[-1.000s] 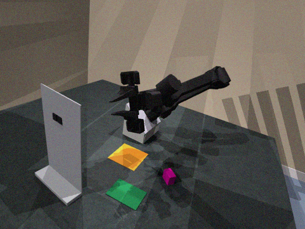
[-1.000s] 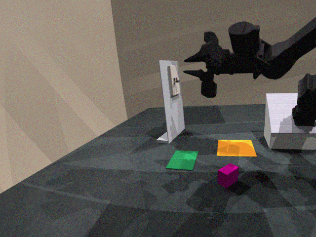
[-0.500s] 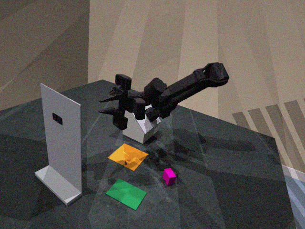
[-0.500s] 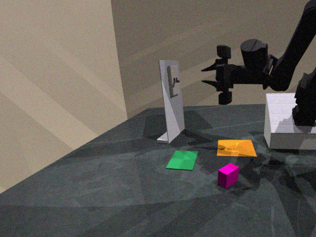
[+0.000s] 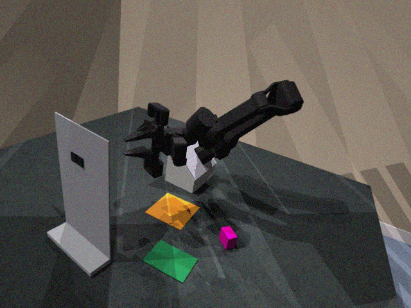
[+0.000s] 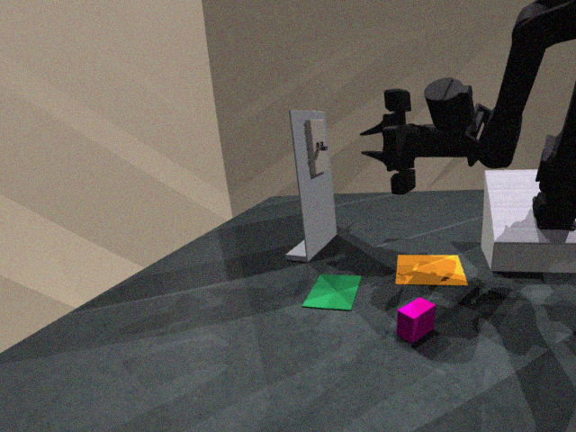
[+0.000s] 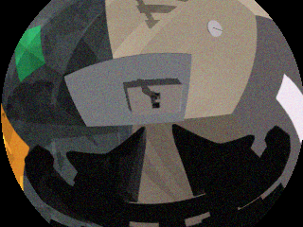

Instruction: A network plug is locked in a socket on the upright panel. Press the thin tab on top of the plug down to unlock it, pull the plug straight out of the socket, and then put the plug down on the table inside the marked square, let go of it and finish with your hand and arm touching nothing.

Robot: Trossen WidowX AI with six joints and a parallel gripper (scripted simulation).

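Right now my gripper tip is 9 cm short of the network plug and 1 cm to the left of it. Round my gripper tip: upright panel 11 cm ahead, 1 cm to the right, 9 cm below; orange square 13 cm behind, 8 cm to the left, 23 cm below.
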